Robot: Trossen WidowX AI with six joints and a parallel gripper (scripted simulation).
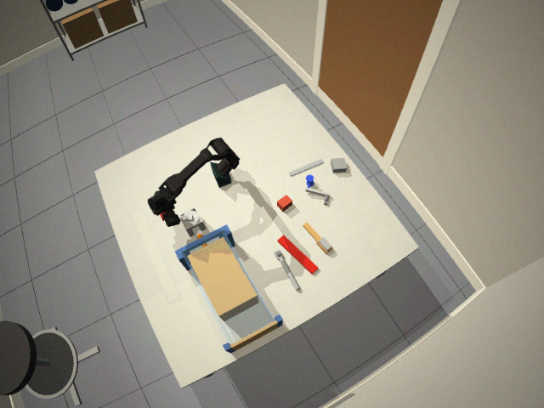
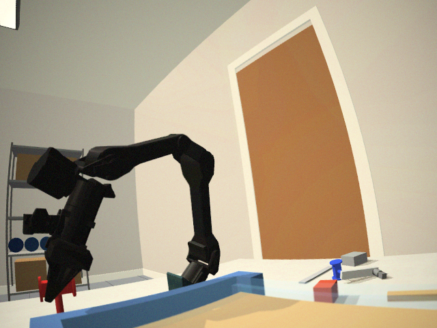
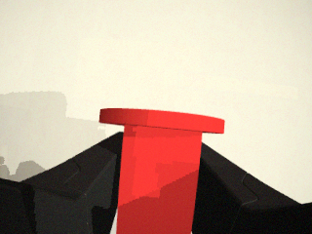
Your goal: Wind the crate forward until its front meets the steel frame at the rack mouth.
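Now: gripper tip 10 cm to the right of the winch, 10 cm above it and 3 cm short of it. From my gripper tip the other things lie so: red bar (45 cm to the left, 44 cm ahead, 12 cm below); wooden brush (58 cm to the left, 43 cm ahead, 11 cm below); red grip (2 cm to the left).
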